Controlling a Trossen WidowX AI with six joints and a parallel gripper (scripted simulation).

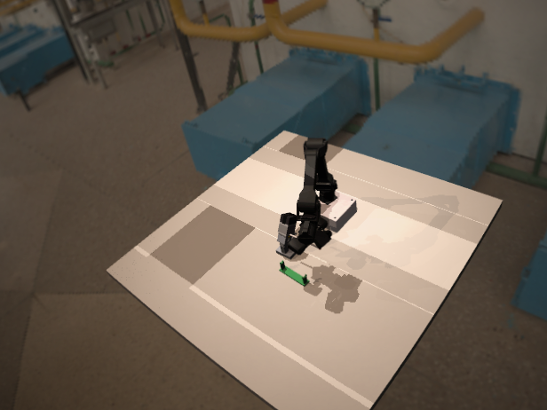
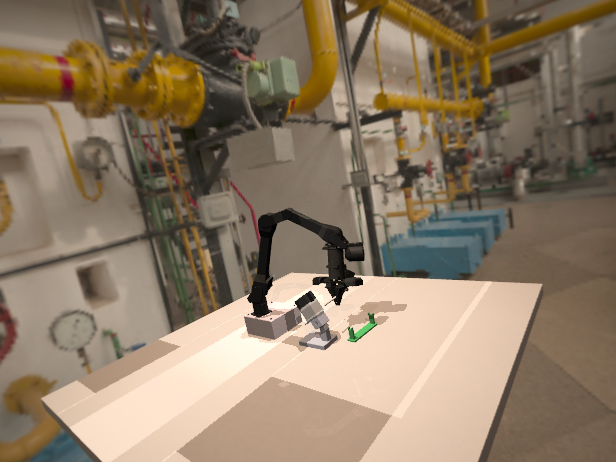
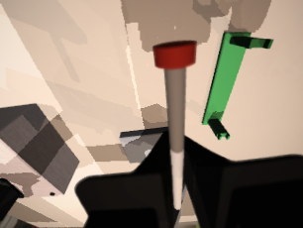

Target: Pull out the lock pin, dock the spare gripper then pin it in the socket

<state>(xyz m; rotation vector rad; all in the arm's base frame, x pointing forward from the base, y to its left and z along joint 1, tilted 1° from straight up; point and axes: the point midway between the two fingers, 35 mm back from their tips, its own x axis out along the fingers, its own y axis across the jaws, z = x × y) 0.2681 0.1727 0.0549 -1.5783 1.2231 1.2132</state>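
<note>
My gripper tip is now 10 mm short of the grey mount, 110 mm to the left of it and 40 mm above it. The rest, counted from my gripper tip: green cradle 90 mm ahead, 20 mm to the left, 70 mm below; spare gripper 120 mm to the right, 30 mm above.
</note>
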